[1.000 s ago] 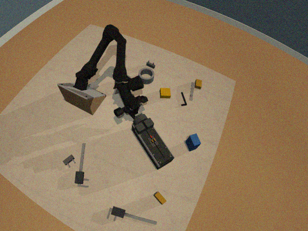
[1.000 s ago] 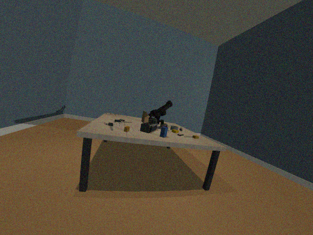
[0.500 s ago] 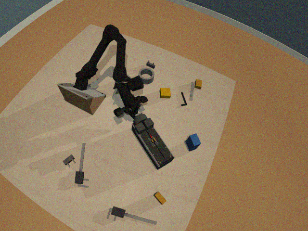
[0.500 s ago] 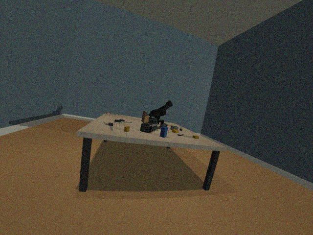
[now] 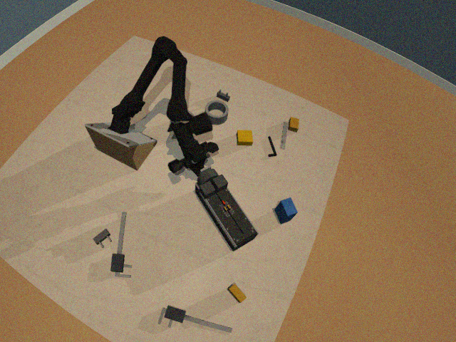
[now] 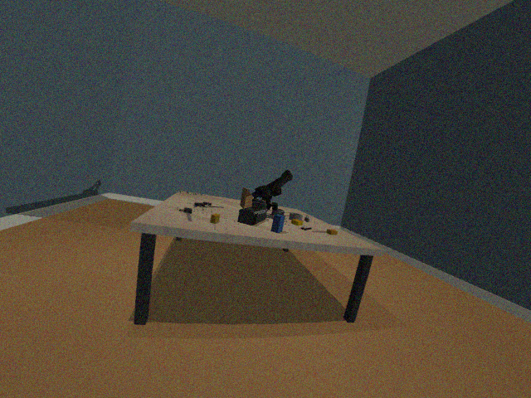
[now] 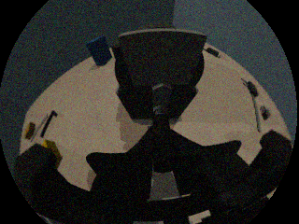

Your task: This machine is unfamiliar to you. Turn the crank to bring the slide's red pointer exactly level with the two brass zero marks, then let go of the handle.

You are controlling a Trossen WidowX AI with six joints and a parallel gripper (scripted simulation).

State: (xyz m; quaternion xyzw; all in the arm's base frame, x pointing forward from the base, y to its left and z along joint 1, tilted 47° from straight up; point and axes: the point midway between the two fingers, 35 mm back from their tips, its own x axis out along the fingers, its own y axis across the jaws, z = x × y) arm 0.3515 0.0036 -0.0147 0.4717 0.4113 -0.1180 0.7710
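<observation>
The crank handle is 3 cm above my gripper tip, 2 cm behind it and 1 cm to the left of it. From my gripper tip the other things lie so: yellow block: 25 cm to the left, 8 cm ahead, 2 cm below; then red pointer: 11 cm ahead, 8 cm to the right, 5 cm above; then black hex key: 24 cm to the left, 21 cm ahead, 3 cm below.
</observation>
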